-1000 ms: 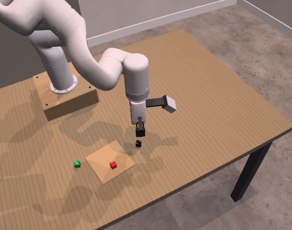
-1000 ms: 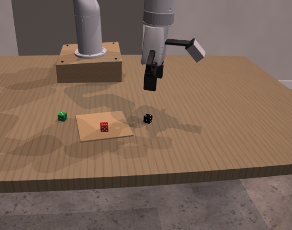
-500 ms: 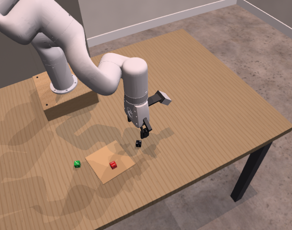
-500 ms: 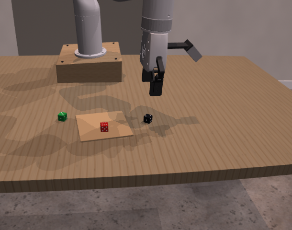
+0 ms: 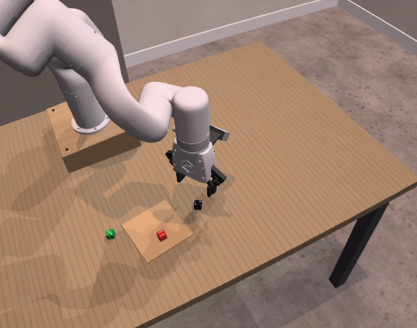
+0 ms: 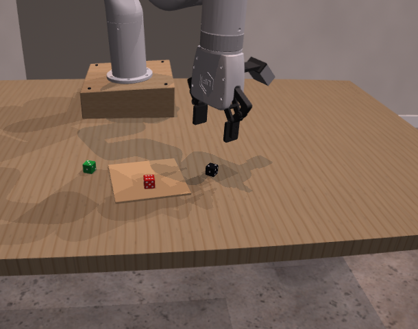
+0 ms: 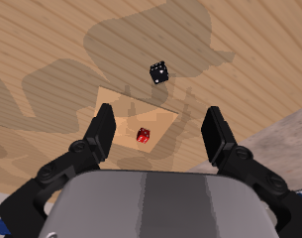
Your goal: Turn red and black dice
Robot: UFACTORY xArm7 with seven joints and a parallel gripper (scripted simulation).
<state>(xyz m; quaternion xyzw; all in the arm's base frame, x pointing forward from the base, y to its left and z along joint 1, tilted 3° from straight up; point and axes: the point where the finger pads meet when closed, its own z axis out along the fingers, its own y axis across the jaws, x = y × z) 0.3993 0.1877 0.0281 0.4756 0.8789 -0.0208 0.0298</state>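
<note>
Now: hand 9 cm above the black die. Round my hand: red die: 5 cm ahead, 13 cm to the right, 9 cm below; then tan mat: 2 cm ahead, 13 cm to the right, 10 cm below; then green die: 2 cm behind, 25 cm to the right, 9 cm below.
</note>
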